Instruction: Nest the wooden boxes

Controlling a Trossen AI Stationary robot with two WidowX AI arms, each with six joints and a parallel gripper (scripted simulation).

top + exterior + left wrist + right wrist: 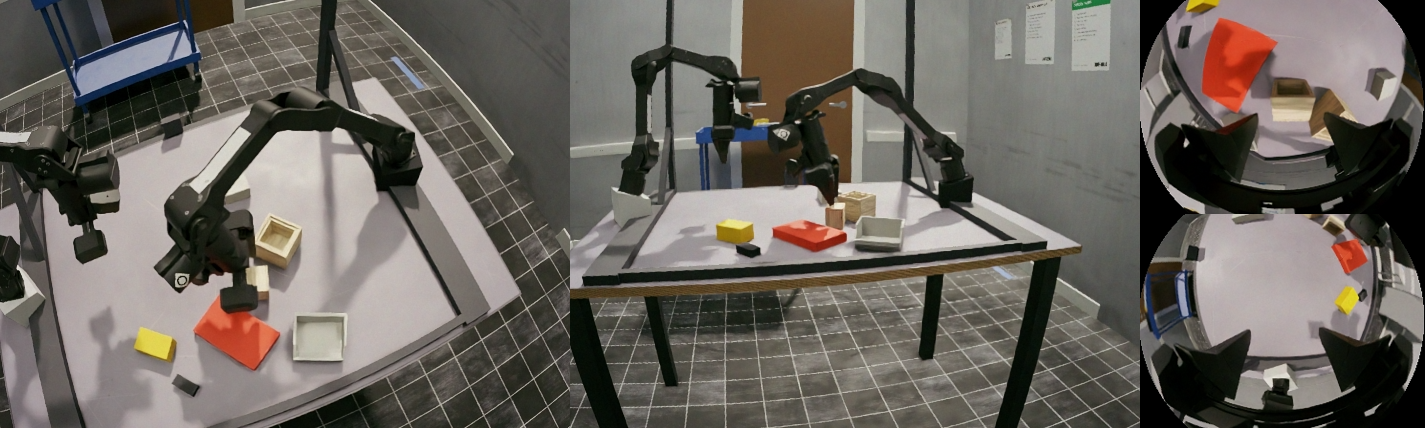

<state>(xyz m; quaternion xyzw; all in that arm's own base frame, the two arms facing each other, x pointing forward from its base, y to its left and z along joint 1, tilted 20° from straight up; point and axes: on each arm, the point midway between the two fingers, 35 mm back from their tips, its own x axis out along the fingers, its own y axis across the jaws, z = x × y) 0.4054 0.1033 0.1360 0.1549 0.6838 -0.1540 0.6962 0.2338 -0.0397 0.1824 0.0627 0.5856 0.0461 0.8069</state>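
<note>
Right now the small wooden box is 70 mm below my left hand, 20 mm to the left of it and 10 mm ahead of it. From my left hand the other things lie so: pale grey tray 160 mm ahead, 80 mm to the left, 70 mm below; then flat red block 90 mm below, 80 mm ahead, 60 mm to the right; then small black block 200 mm to the right, 160 mm ahead, 90 mm below.
</note>
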